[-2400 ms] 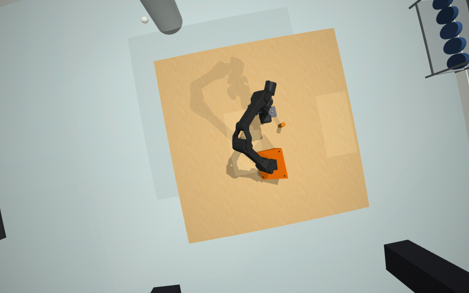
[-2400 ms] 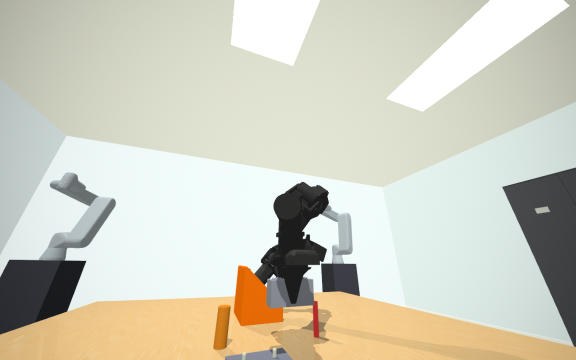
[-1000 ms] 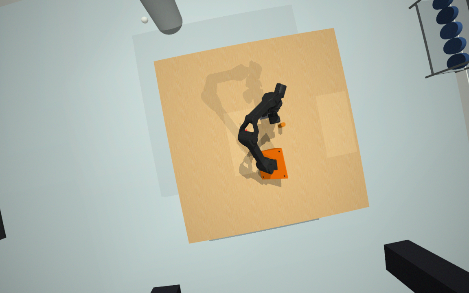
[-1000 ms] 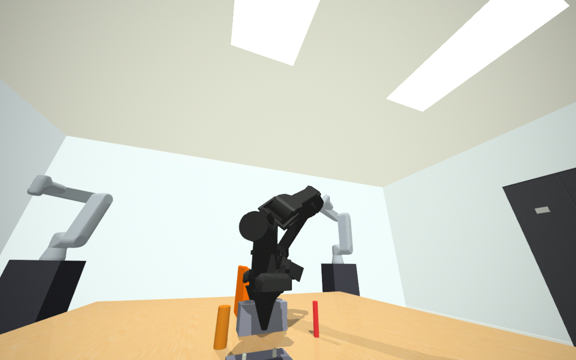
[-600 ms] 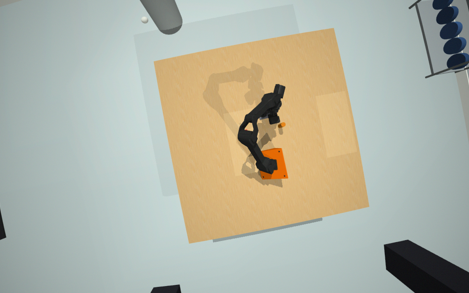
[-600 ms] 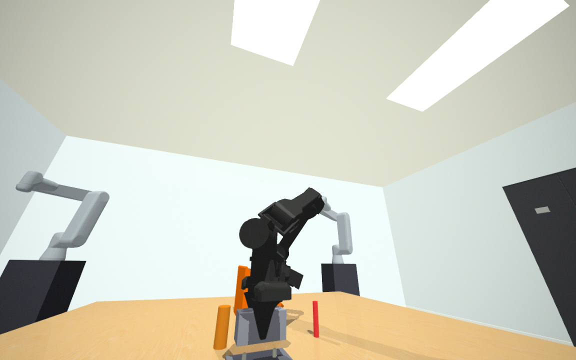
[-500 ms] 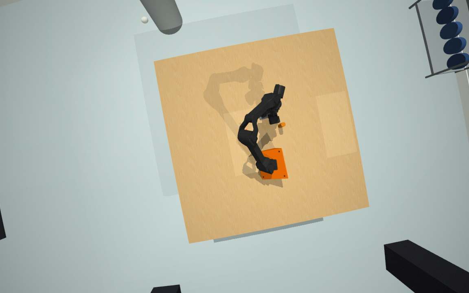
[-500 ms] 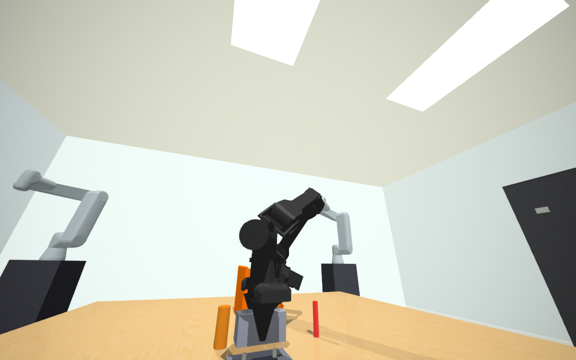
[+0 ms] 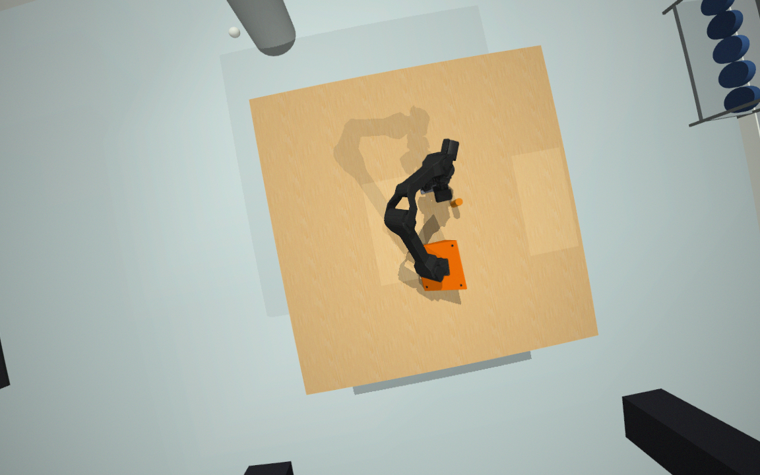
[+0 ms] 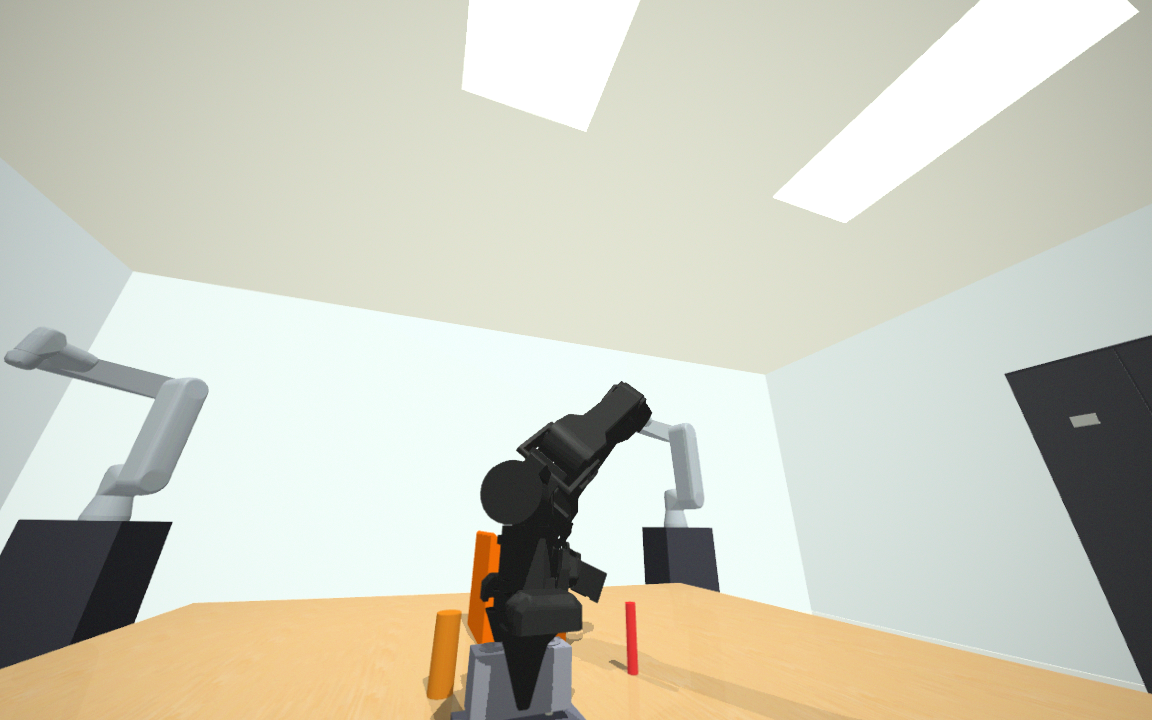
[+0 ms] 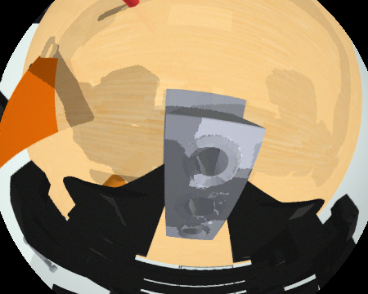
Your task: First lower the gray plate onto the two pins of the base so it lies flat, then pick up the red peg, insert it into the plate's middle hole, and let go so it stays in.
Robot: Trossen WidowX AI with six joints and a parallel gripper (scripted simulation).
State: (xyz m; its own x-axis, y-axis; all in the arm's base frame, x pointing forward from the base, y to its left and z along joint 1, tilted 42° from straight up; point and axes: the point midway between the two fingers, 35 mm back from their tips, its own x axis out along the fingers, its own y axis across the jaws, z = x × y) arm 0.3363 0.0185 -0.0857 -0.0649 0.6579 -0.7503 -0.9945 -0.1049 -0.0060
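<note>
Right now my gripper tip is 10 mm above the gray base. From my gripper tip the other things lie so: orange cylinder: 100 mm behind, 70 mm to the right, 20 mm above; gray plate: 30 mm above; red peg: 110 mm behind, 170 mm to the left, 20 mm above.
</note>
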